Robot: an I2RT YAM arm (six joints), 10 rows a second.
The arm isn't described. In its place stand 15 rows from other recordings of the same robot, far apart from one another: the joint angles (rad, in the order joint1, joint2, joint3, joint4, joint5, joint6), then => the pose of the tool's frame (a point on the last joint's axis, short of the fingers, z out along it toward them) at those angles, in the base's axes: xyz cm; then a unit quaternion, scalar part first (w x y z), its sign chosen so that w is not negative.
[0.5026 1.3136 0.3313 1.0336 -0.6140 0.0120] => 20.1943, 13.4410, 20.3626, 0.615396, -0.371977, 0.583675, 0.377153
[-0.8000 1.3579 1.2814 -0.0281 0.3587 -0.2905] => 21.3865, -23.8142, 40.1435, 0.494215, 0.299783, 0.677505, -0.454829
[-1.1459 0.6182 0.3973 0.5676 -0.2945 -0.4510] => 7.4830, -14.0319, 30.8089, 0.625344, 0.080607, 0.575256, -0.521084
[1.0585 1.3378 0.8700 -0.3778 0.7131 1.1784] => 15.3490, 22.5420, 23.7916, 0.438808, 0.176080, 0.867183, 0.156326
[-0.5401 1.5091 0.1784 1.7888 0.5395 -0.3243] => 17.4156, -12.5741, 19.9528, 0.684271, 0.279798, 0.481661, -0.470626
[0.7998 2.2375 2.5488 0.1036 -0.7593 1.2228] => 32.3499, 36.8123, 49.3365, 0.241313, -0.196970, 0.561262, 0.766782
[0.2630 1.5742 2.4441 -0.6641 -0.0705 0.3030] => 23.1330, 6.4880, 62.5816, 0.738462, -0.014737, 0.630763, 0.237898
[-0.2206 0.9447 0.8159 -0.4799 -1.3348 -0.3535] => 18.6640, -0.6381, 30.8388, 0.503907, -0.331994, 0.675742, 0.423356
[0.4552 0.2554 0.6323 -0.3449 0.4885 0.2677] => 7.5305, 1.8260, 32.9528, 0.711467, 0.109756, 0.688351, 0.089114
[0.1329 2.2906 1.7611 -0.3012 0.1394 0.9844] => 50.5633, 6.2607, 15.9372, 0.340348, 0.407052, 0.836618, 0.136171
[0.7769 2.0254 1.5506 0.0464 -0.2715 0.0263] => 33.5419, 34.3155, 24.7059, 0.448544, -0.373600, 0.748680, 0.314179
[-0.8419 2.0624 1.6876 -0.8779 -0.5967 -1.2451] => 29.9277, -30.5128, 21.4123, 0.326986, -0.234587, 0.915323, 0.015225
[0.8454 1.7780 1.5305 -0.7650 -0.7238 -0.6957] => 23.4381, 29.9878, 28.4618, 0.231517, -0.696195, 0.577125, 0.358664
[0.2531 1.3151 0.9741 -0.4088 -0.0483 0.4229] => 27.4875, 7.2871, 26.8865, 0.369035, 0.068129, 0.914170, 0.153181
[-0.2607 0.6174 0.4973 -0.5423 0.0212 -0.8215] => 13.6597, -3.7221, 22.9150, 0.371137, -0.244199, 0.864756, -0.234139
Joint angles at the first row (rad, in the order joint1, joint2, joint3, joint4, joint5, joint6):
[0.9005, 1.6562, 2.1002, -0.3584, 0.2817, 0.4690]
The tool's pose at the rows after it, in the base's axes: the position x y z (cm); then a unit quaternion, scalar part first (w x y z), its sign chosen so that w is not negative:
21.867, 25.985, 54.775, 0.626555, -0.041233, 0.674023, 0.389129
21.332, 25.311, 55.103, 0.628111, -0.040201, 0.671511, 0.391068
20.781, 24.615, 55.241, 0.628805, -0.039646, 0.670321, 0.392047
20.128, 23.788, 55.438, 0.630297, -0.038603, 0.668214, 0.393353
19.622, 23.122, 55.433, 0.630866, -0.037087, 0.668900, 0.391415
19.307, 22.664, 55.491, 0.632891, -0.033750, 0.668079, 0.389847
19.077, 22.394, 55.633, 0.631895, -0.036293, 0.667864, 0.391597
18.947, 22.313, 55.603, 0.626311, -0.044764, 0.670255, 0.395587
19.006, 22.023, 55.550, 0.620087, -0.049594, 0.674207, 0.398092
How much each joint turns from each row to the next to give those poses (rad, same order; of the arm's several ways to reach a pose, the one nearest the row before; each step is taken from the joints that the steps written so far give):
[0.0000, -0.0191, -0.0114, -0.0015, 0.0008, 0.0000]
[0.0000, -0.0255, -0.0145, -0.0038, 0.0000, 0.0004]
[0.0000, -0.0310, -0.0267, -0.0008, 0.0000, 0.0004]
[0.0000, -0.0351, -0.0279, -0.0011, 0.0008, 0.0000]
[0.0000, -0.0301, -0.0278, -0.0039, 0.0049, -0.0004]
[-0.0004, -0.0187, -0.0157, 0.0000, 0.0076, 0.0000]
[-0.0004, -0.0084, 0.0000, -0.0084, -0.0068, -0.0004]
[-0.0007, -0.0042, -0.0003, -0.0125, -0.0214, 0.0008]
[-0.0107, -0.0049, -0.0001, -0.0176, -0.0244, 0.0061]

